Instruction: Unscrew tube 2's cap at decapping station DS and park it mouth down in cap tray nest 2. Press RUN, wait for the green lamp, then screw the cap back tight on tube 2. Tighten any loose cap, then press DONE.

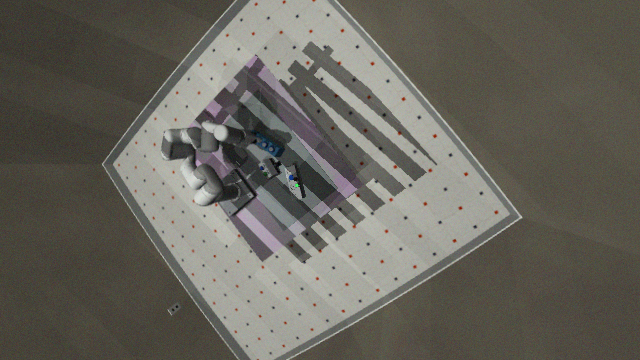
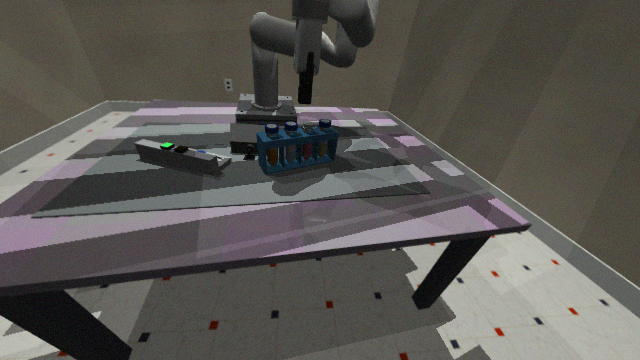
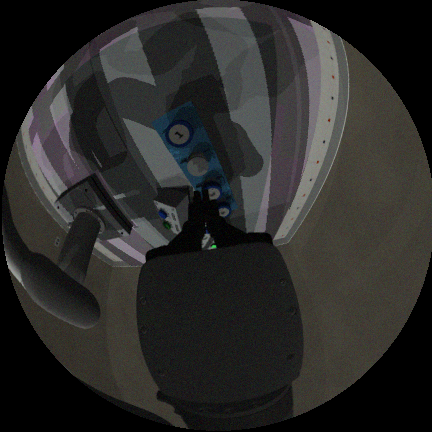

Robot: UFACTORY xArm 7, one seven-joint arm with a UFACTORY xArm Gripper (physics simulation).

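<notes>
The blue rack holds tubes upright. Tube 2 has no blue cap on its mouth; its neighbours 1, 3 and 4 wear blue caps. A blue cap sits in the pale tray unit; its nest number is unreadable. The green lamp on that unit is lit. The button box has a blue button and a green button. My gripper is shut and empty, high above the rack side.
A small black fixture stands at the button box, between the rack and the tray unit. The robot's base is at the table's rear edge. Striped shadows cross the grey mat.
</notes>
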